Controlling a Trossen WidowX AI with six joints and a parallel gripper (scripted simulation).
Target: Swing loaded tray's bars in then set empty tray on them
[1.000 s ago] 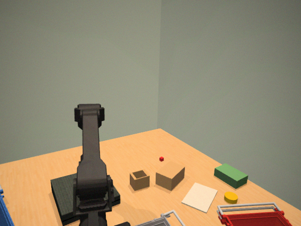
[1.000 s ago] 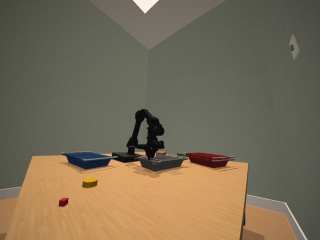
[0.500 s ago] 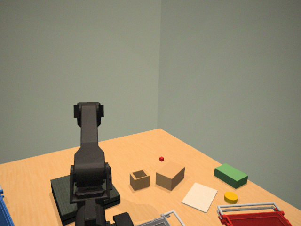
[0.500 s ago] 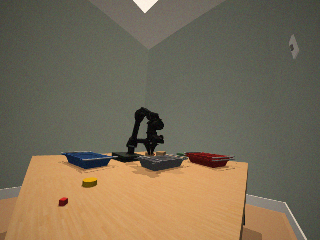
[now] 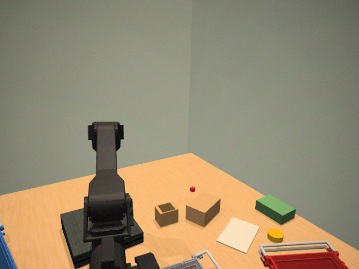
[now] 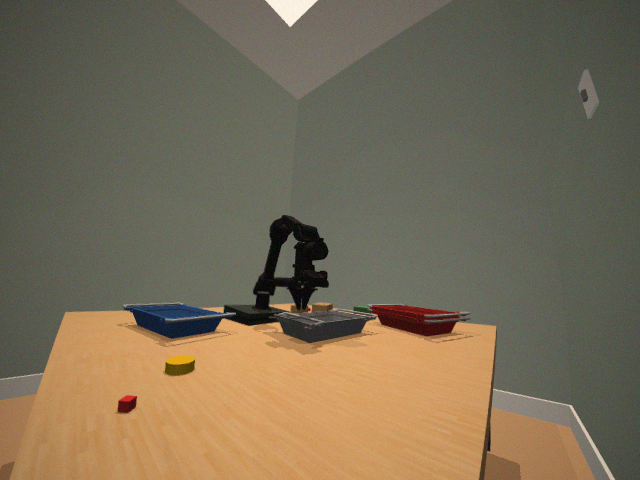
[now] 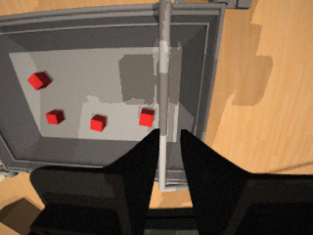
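The blue tray lies 300 mm behind my gripper tip, 290 mm to the right of it and 40 mm below it. From my gripper tip the other things lie so: brown box 330 mm behind, 280 mm to the left, 70 mm below; then red block 450 mm to the right, 180 mm ahead, 80 mm below; then white sheet 460 mm to the left, 150 mm behind, 80 mm below.
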